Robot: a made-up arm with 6 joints.
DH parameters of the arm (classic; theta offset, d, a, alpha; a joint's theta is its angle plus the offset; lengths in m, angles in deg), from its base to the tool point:
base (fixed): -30.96 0 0.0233 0
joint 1: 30.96 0.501 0.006 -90
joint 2: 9.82 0 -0.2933 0
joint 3: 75.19 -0.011 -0.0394 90
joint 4: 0 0.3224 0.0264 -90
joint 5: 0 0.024 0.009 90
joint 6: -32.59 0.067 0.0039 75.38
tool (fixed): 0.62 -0.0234 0 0
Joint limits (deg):
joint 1: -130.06..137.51
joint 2: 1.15..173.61
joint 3: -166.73..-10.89
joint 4: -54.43..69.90
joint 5: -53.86..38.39
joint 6: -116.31..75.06
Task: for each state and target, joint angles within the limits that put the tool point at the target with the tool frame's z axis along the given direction. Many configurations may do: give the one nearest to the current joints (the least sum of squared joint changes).
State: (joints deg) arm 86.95 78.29 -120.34 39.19 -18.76 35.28
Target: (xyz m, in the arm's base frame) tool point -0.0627 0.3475 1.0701 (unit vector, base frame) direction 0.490 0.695 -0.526
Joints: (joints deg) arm 99.83 100.90 -133.49 67.61 -25.81 22.82
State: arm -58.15 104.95 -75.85 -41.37 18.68 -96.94
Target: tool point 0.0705 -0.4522 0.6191 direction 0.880 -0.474 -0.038
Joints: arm -76.76 101.24 -75.62 -37.19 29.43 -86.88
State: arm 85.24 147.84 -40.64 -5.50 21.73 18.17
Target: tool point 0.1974 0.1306 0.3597 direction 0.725 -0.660 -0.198
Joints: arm 35.20 119.99 -36.79 -15.74 33.38 29.76
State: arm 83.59 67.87 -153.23 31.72 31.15 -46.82
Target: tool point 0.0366 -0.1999 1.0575 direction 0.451 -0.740 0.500
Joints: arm 102.99 28.87 -112.39 12.30 14.01 -52.15
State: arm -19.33 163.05 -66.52 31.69 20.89 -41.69
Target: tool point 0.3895 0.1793 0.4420 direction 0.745 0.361 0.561
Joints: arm 25.77 114.59 -59.56 6.20 -8.84 -63.86
